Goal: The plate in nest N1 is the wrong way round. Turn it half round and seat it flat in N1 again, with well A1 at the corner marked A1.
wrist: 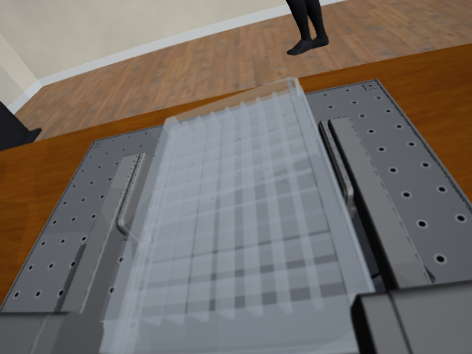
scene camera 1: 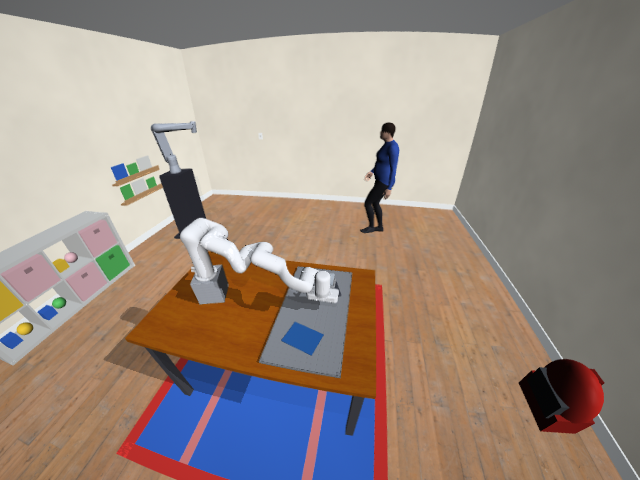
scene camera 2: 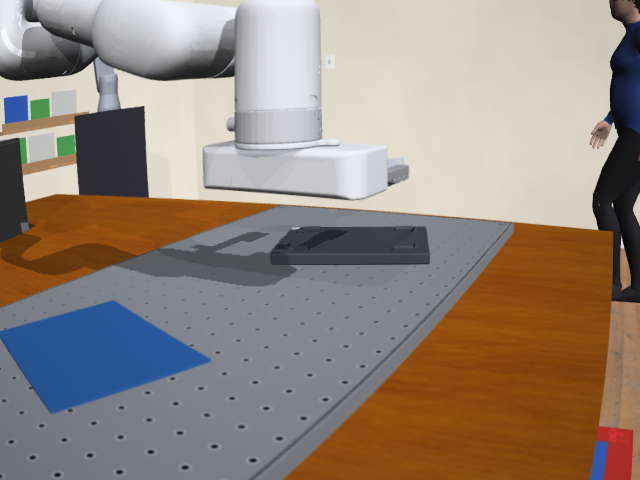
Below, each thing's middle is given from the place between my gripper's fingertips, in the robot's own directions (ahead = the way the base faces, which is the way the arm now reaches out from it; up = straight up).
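Scene:
Flat blue square (scene camera 2: 71, 359): 80 mm below my hand, 350 mm to the right of it, 100 mm behind it. Clear well plate (wrist: 241, 232): 30 mm to the right of my hand. Going by their middles, the clear well plate is the nearest to my hand of the things named here.

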